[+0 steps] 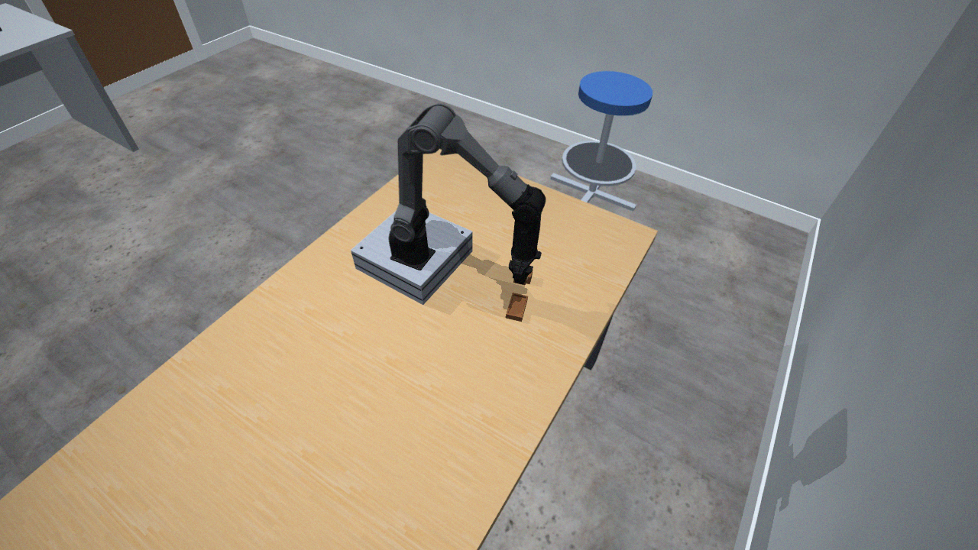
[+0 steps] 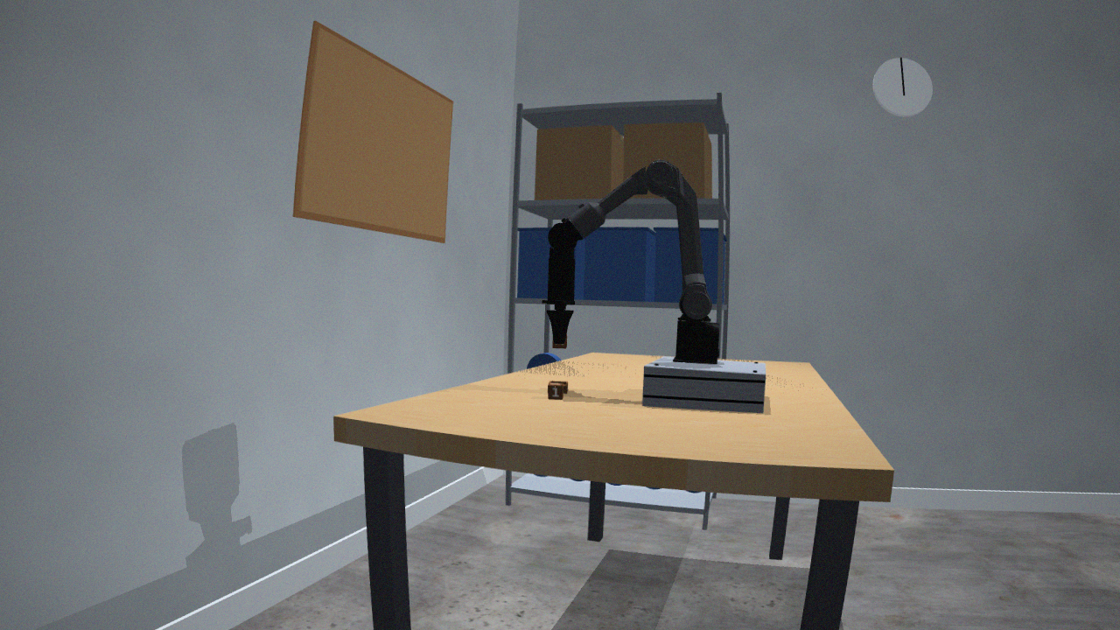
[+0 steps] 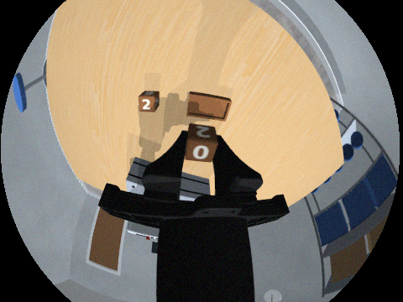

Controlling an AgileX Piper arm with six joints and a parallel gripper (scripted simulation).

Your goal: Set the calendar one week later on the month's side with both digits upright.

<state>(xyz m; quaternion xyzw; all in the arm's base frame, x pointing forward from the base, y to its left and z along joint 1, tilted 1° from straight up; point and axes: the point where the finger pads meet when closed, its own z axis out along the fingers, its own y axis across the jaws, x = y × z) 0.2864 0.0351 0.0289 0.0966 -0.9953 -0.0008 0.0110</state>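
Now: hand 100 mm above the brown tray and 20 mm to the left of it. The rest, counted from my hand: brown digit cube: right at my hand.
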